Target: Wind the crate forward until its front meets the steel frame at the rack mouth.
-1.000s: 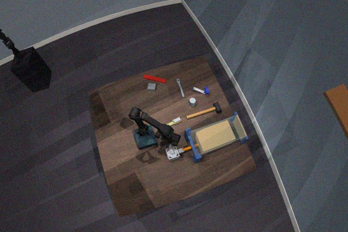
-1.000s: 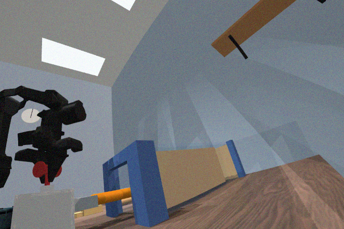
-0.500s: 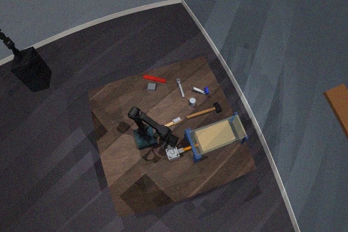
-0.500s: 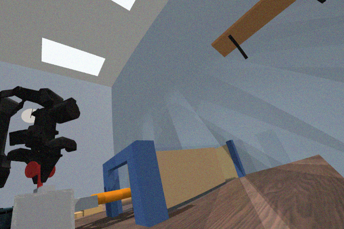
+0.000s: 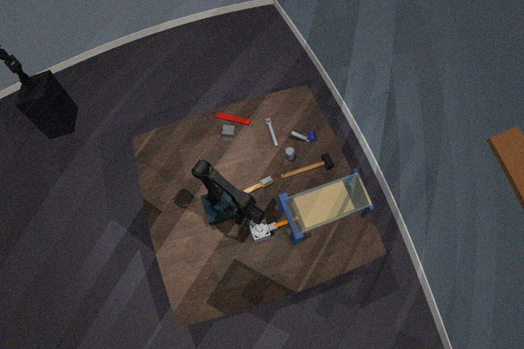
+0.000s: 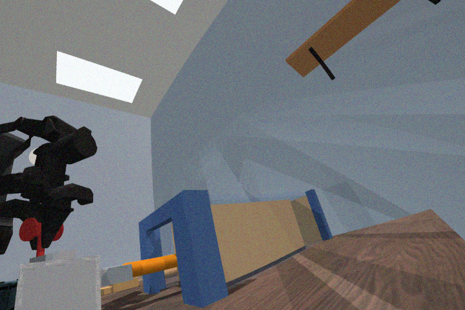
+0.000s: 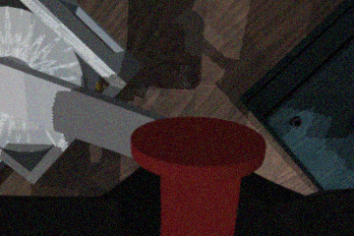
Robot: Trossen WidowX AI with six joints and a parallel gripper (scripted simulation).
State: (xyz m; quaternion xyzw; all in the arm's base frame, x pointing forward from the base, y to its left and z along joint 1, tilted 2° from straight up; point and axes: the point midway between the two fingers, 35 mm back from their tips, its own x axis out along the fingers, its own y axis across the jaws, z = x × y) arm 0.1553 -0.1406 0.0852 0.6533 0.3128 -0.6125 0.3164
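The red-knobbed winch handle is 30 mm to the right of my gripper tip, 20 mm ahead of it and 10 mm below it. The rest, counted from my gripper tip: blue steel frame: 210 mm ahead, 60 mm to the right, 10 mm below; red knob: 20 mm above; grey winch: 90 mm to the right, 80 mm below, 40 mm ahead.
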